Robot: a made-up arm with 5 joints. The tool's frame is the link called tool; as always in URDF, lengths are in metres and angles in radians. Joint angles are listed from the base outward.
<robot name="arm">
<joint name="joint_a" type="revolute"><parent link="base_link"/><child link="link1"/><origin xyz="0 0 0.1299" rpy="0 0 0"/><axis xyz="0 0 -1"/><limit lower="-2.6" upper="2.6"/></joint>
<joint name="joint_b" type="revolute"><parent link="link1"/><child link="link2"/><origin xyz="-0.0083 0.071 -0.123" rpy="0 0 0"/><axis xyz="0 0 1"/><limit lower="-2.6" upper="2.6"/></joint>
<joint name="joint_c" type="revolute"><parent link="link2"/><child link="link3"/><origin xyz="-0.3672 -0.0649 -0.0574" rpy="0 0 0"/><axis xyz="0 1 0"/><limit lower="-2.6" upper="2.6"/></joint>
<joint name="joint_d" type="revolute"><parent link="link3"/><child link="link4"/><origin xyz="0.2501 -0.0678 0.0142" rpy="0 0 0"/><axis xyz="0 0 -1"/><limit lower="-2.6" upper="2.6"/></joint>
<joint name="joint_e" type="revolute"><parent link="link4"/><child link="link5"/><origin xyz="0.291 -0.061 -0.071" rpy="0 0 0"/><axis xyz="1 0 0"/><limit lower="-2.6" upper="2.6"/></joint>
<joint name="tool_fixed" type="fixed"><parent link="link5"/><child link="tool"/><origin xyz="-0.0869 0.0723 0.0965" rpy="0 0 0"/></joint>
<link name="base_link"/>
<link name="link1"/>
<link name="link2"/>
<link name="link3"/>
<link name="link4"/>
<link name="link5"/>
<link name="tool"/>
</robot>
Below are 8 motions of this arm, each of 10 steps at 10 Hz.
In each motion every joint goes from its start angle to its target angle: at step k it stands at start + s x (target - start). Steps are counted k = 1, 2, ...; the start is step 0. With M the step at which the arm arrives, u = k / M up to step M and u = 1 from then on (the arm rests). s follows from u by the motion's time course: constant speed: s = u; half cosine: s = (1 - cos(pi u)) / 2; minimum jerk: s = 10 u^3 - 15 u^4 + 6 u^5.
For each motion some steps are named. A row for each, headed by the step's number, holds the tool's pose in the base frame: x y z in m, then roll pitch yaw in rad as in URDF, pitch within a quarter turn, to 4 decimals.
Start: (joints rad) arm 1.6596 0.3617 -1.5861 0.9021 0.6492
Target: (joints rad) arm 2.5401 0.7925 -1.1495 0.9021 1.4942
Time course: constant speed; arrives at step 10
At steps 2, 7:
2: -0.3412 0.3266 0.2654 2.2973 -0.6666 -2.9018
7: -0.2992 0.3050 0.2258 2.4477 -0.6360 -2.9610

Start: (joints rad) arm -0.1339 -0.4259 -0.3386 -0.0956 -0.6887
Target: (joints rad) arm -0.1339 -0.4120 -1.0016 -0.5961 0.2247
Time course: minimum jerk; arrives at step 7
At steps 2, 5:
2: 0.0068 0.0119 0.1240 -0.6340 -0.4280 -0.1051
5: -0.1608 0.0804 0.3129 -0.4750 -0.7497 0.4721

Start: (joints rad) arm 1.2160 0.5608 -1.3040 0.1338 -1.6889
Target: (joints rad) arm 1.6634 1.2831 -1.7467 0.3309 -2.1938
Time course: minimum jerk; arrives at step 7
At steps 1, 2, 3, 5, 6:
1: -0.1098 -0.0068 0.3546 -1.2165 -1.2801 -1.1509
2: -0.1268 -0.0144 0.3655 -1.0957 -1.3118 -1.2982
3: -0.1604 -0.0314 0.3828 -0.7748 -1.3401 -1.6646
5: -0.2410 -0.0834 0.4056 -0.1893 -1.2490 -2.3345
6: -0.2617 -0.0998 0.4077 -0.1306 -1.2062 -2.4108

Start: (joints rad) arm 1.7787 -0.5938 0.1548 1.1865 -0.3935
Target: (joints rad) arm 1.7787 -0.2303 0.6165 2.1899 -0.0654
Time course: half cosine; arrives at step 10
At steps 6, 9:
6: -0.1293 0.3063 -0.1255 -0.6210 -0.1190 2.3322
9: -0.1134 0.3301 -0.1082 -0.5938 -0.3243 2.1870

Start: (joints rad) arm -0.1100 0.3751 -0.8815 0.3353 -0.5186
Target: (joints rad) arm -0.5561 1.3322 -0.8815 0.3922 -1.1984
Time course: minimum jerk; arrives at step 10
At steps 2, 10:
2: 0.0092 -0.0937 0.2958 -0.1749 -0.8152 0.0607
10: 0.1091 0.1000 0.2477 -0.7641 -0.7939 1.3117

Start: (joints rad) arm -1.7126 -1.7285 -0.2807 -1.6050 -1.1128
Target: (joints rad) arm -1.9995 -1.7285 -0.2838 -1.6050 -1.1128
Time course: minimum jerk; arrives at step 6
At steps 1, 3, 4, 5, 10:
1: -0.2355 0.0513 -0.0749 -1.3935 0.0095 1.5979
3: -0.2402 0.0196 -0.0747 -1.3949 0.0095 1.7312
4: -0.2409 -0.0005 -0.0745 -1.3958 0.0096 1.8144
5: -0.2406 -0.0125 -0.0744 -1.3963 0.0096 1.8645
10: -0.2405 -0.0150 -0.0743 -1.3964 0.0096 1.8746

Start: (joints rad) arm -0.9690 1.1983 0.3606 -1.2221 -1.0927
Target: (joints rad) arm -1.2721 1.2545 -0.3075 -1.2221 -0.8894
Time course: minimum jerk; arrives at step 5
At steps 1, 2, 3, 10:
1: -0.0475 -0.1272 -0.2057 -0.7772 0.1083 -2.8564
2: -0.0506 -0.1124 -0.1577 -0.8885 0.0506 -2.7762
3: -0.0480 -0.1054 -0.0850 -1.0436 -0.0326 -2.6471
10: -0.0346 -0.1095 -0.0203 -1.1794 -0.1036 -2.5193

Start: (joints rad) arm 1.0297 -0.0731 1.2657 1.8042 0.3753
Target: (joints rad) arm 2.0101 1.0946 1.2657 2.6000 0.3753
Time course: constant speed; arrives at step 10
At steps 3, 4, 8, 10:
3: -0.3296 0.1093 -0.1579 -0.8556 -0.4487 -2.7696
4: -0.3224 0.1037 -0.1455 -0.8413 -0.5235 -2.7815
8: -0.2931 0.0854 -0.1045 -0.7412 -0.8169 -2.8658
10: -0.2792 0.0793 -0.0901 -0.6471 -0.9567 -2.9494

